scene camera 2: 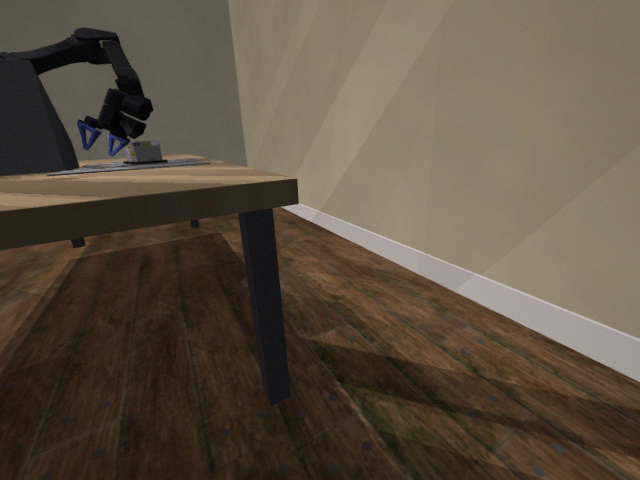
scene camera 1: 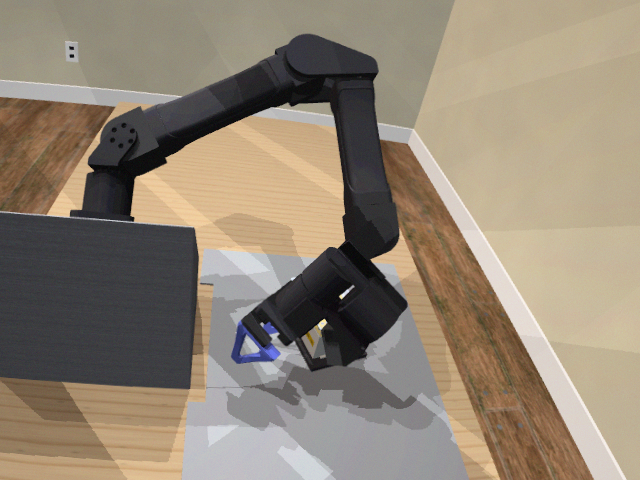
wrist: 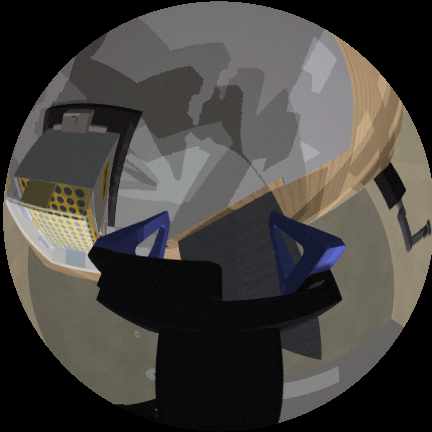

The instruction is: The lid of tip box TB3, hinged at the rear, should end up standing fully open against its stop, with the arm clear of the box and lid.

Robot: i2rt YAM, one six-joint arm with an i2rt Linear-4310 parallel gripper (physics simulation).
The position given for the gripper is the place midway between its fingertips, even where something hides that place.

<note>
The gripper (scene camera 1: 250, 344) is open and touches a lid (wrist: 58, 219). Further things: a grey mat (scene camera 1: 384, 409).
The gripper also shows in scene camera 2 (scene camera 2: 98, 153). The grey mat shows as well in scene camera 2 (scene camera 2: 105, 167) and in the wrist view (wrist: 229, 104).
</note>
